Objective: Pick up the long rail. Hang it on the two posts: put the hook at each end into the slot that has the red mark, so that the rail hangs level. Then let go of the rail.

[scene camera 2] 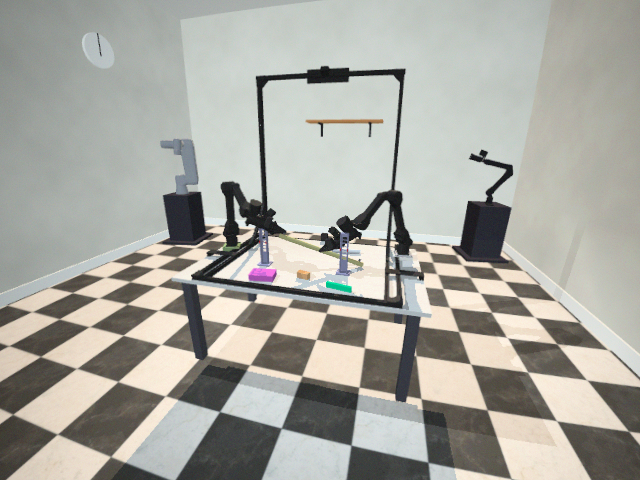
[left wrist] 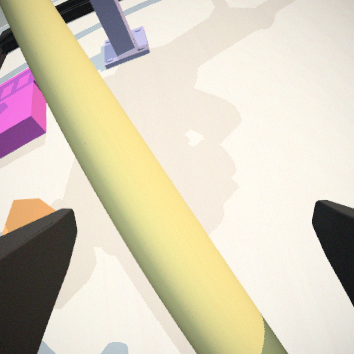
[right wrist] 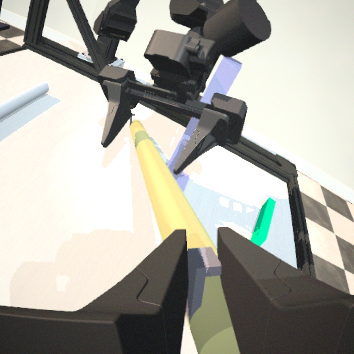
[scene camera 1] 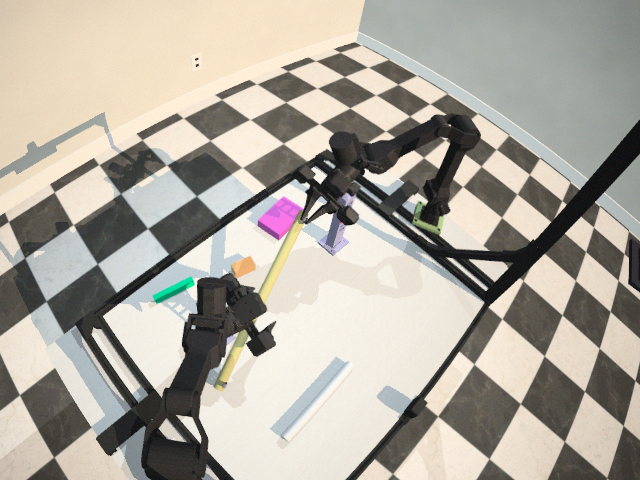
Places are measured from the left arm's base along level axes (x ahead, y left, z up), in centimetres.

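Pixels of known places: left gripper, between the fingertips: [scene camera 2: 322, 250] [left wrist: 197, 217] [right wrist: 136, 158] [scene camera 1: 264, 305]; right gripper, between the fingertips: [scene camera 2: 286, 232] [right wrist: 201, 238] [scene camera 1: 303, 222]; left arm's base, origin of its link: [scene camera 2: 402, 253] [right wrist: 102, 56]; right arm's base, origin of its link: [scene camera 2: 231, 244] [scene camera 1: 429, 216].
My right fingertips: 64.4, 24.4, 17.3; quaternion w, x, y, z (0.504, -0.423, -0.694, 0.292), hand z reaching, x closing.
Note:
Ahead of a thing's pixels: the offset from my right fingertips to its top centre, as dx, dy, dz. "pt": to the spot under its first point.
The long yellow rail [scene camera 1: 279, 258] [scene camera 2: 310, 245] [left wrist: 125, 165] [right wrist: 165, 195] slopes down from my right gripper [scene camera 1: 303, 221] [scene camera 2: 283, 232] [right wrist: 201, 238], which is shut on its end beside a grey hook block {pt +1.1, +0.2, +0.2} [right wrist: 206, 260]. The rail's far end, with a small dark hook {pt -37.8, -8.2, -16.7} [right wrist: 132, 118], is low near the table. My left gripper [left wrist: 197, 217] [right wrist: 136, 158] is open; the rail crosses diagonally between and beyond its fingertips. One lavender post {+13.4, -3.4, +1.4} [scene camera 1: 336, 235] [scene camera 2: 264, 250] [left wrist: 117, 27] stands near the right gripper. The other post [scene camera 2: 343, 255] [right wrist: 222, 82] is mostly hidden in scene camera 1. Neither post carries the rail.
A magenta block {+9.3, +13.1, -17.1} [scene camera 1: 279, 219] [scene camera 2: 262, 274] [left wrist: 20, 112], an orange block {-10.6, +10.1, -17.1} [scene camera 1: 243, 266] [scene camera 2: 303, 274] [left wrist: 27, 212] and a green bar {-28.5, +19.5, -17.6} [scene camera 1: 173, 290] [scene camera 2: 338, 286] [right wrist: 264, 220] lie beside the posts. A white rod {-26.9, -27.4, -17.5} [scene camera 1: 317, 400] [right wrist: 25, 101] lies across the table. A black frame surrounds the work area.

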